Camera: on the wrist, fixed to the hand. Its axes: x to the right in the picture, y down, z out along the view.
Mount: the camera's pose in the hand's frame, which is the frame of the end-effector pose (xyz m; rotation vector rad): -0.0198 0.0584 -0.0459 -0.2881 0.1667 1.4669
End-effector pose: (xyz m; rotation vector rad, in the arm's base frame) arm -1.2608 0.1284 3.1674 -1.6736 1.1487 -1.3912
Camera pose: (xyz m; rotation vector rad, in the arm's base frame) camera -1.3187 0.1257 3.1169 -0.4348 2.0563 -0.3845
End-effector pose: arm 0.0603 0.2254 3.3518 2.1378 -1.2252 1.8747
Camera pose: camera -0.0098 0.2190 3.3210 -0.5176 2.2309 -1.2357
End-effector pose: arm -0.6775 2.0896 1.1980 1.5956 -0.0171 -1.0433
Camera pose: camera -0.6315 2.1168 1.2533 0.9648 -0.7645 0.2365
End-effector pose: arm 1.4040 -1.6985 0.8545 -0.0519 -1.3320 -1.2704
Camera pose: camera 1.4805 -1.6930 0.8601 -0.9223 -0.6067 -0.1577
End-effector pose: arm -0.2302 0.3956 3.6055 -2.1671 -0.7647 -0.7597
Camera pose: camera -0.2151 0.3211 3.5938 -2.1403 1.0472 -0.2095
